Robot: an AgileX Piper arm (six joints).
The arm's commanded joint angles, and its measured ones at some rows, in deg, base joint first. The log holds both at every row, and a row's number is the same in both.
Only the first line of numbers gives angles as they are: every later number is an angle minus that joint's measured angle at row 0.
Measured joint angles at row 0:
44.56, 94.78, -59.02, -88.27, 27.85, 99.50
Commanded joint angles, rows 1 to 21:
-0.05, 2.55, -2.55, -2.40, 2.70, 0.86
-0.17, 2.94, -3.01, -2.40, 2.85, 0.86
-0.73, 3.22, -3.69, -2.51, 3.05, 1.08
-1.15, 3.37, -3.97, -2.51, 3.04, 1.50
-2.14, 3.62, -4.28, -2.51, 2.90, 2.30
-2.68, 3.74, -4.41, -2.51, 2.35, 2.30
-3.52, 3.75, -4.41, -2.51, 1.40, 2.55
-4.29, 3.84, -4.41, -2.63, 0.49, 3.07
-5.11, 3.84, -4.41, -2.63, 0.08, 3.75
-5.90, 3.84, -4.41, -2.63, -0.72, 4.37
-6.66, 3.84, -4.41, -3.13, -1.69, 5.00
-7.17, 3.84, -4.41, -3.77, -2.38, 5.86
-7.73, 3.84, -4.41, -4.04, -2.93, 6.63
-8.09, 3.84, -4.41, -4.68, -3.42, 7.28
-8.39, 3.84, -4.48, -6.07, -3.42, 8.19
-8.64, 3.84, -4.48, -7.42, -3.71, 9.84
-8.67, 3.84, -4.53, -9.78, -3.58, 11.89
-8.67, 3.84, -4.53, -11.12, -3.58, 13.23
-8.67, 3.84, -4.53, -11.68, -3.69, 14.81
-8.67, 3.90, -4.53, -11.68, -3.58, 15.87
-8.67, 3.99, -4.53, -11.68, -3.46, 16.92
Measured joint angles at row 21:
-8.12, 3.87, -4.18, -9.16, -3.56, 12.39
